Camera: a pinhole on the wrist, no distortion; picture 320 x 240 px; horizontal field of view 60.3 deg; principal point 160.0 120.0 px. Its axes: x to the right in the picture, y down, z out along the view. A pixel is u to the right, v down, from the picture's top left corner.
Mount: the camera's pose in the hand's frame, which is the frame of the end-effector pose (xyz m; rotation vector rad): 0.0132 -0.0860 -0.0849 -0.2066 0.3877 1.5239
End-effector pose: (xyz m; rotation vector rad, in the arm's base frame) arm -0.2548 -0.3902 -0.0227 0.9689 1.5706 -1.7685
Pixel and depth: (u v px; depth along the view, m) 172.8 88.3 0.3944
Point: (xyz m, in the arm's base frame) -0.2919 -0.6601 -0.1391
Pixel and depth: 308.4 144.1 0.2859
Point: -0.1526 -0.5351 -0.1287
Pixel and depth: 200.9 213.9 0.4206
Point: -0.1430 -0.7046 -0.0204
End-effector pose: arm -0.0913 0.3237 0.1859 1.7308 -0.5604 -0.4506
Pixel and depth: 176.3 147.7 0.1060
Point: -0.0806 0.3131 0.1437
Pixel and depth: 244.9 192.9 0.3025
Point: -0.2274 0.1881 0.2612
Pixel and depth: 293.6 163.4 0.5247
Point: -0.3214 0.0173 0.4545
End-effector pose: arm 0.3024 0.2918 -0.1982 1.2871 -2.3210 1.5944
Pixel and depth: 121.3 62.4 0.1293
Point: 0.3178 0.2215 -0.1481
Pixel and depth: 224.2 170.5 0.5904
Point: 0.3131 0.0074 -0.6056
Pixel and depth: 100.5 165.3 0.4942
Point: 0.4734 -0.0337 -0.3999
